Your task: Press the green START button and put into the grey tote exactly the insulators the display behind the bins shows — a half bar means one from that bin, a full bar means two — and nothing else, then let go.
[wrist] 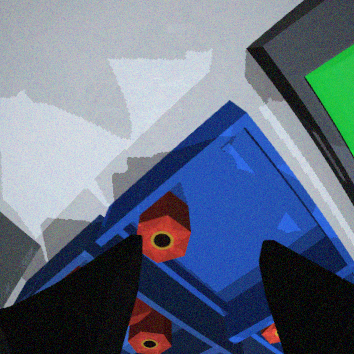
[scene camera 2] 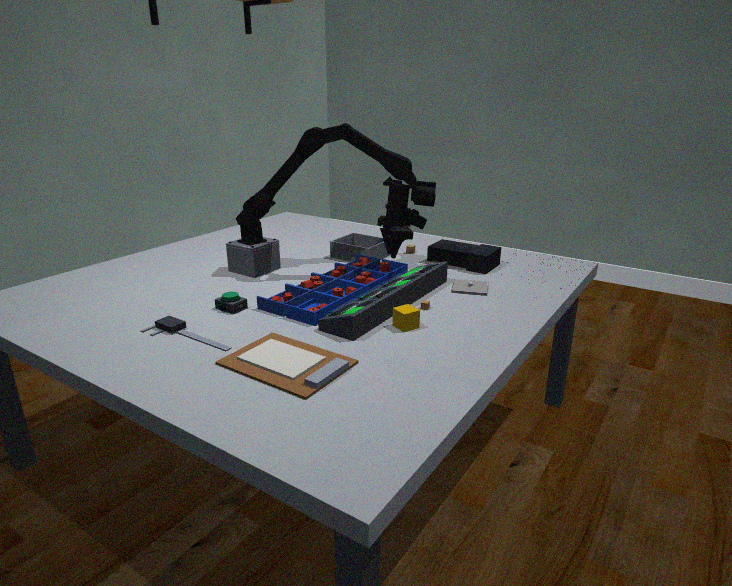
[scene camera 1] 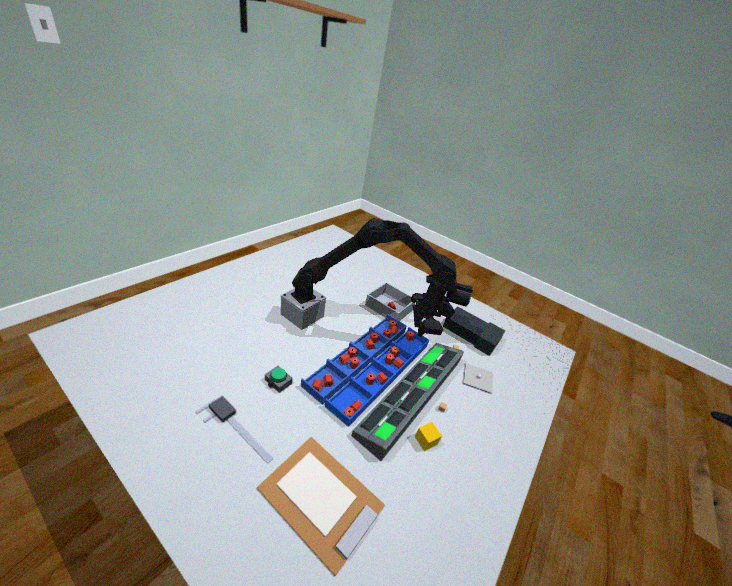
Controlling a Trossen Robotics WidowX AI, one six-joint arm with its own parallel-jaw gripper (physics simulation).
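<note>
My gripper (scene camera 1: 429, 328) (scene camera 2: 393, 255) (wrist: 201, 248) is partly open and empty above the far end bin, on the display side. One red insulator (scene camera 1: 410, 335) (scene camera 2: 384, 266) (wrist: 164, 235) stands in that bin, near the left fingertip in the wrist view. The blue bins (scene camera 1: 344, 399) (scene camera 2: 296, 312) (wrist: 250, 200) hold more red insulators. The grey tote (scene camera 1: 381, 310) (scene camera 2: 343, 249) has a red insulator (scene camera 1: 391, 305) inside; its far interior is partly hidden. The display (scene camera 1: 366, 435) (scene camera 2: 354, 329) (wrist: 295, 45) shows green bars of differing size. The green START button (scene camera 1: 278, 373) (scene camera 2: 230, 296) stands left of the bins.
A black box (scene camera 1: 474, 331) (scene camera 2: 463, 255) stands beyond the display. A yellow cube (scene camera 1: 428, 435) (scene camera 2: 405, 317), small tan cubes and a pale plate (scene camera 1: 478, 377) (scene camera 2: 470, 287) lie right. A caliper (scene camera 1: 222, 408) (scene camera 2: 170, 323) and clipboard (scene camera 1: 286, 473) (scene camera 2: 244, 368) lie in front.
</note>
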